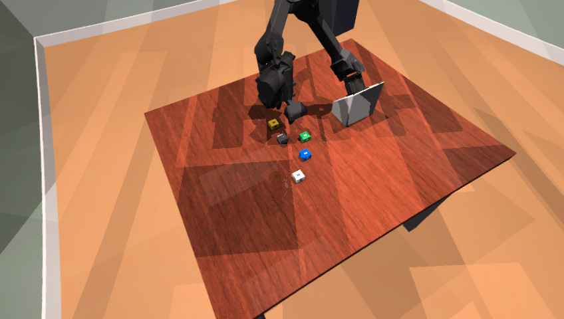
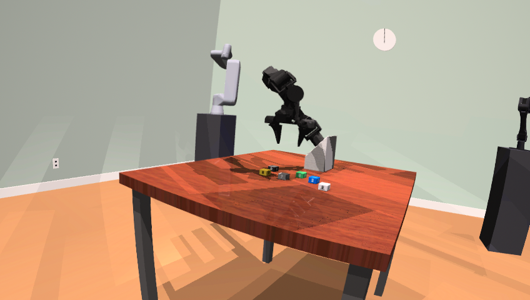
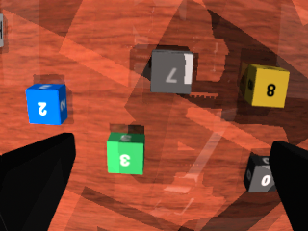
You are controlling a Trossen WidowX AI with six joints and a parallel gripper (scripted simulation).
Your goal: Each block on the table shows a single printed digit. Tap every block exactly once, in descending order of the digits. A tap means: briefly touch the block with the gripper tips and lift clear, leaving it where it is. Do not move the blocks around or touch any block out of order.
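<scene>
My gripper tip is 70 mm short of the white block, 170 mm to the right of it and 110 mm above it. From my gripper tip the other things lie so: yellow 8 block (10 mm behind, 90 mm to the right, 110 mm below); light grey 7 block (10 mm ahead, 110 mm below); green 3 block (60 mm behind, 40 mm to the left, 110 mm below).
</scene>
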